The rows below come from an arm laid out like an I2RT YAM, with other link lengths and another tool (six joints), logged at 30 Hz.
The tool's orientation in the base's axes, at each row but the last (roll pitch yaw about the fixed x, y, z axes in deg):
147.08, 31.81, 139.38
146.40, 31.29, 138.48
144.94, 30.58, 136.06
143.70, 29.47, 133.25
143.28, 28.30, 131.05
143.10, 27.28, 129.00
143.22, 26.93, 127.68
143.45, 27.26, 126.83
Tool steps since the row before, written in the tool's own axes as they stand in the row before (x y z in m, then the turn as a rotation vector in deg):
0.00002, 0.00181, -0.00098, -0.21, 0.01, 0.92
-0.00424, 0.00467, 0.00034, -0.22, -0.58, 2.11
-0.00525, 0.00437, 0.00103, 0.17, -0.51, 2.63
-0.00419, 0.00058, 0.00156, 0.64, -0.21, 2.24
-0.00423, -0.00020, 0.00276, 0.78, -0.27, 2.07
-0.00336, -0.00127, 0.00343, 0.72, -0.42, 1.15
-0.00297, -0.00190, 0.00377, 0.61, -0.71, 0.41
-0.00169, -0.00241, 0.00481, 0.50, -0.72, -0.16
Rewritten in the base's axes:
-0.00009, 0.00138, 0.00152, 0.77, 0.01, -0.54
0.00452, 0.00144, 0.00417, 1.40, -0.33, -1.66
0.00554, 0.00045, 0.00411, 1.55, 0.03, -2.19
0.00382, -0.00203, 0.00127, 1.11, 0.51, -1.99
0.00430, -0.00266, -0.00005, 0.89, 0.54, -1.97
0.00370, -0.00291, -0.00158, 0.21, 0.30, -1.37
0.00335, -0.00314, -0.00236, -0.38, -0.04, -0.95
0.00310, -0.00259, -0.00394, -0.72, -0.16, -0.50

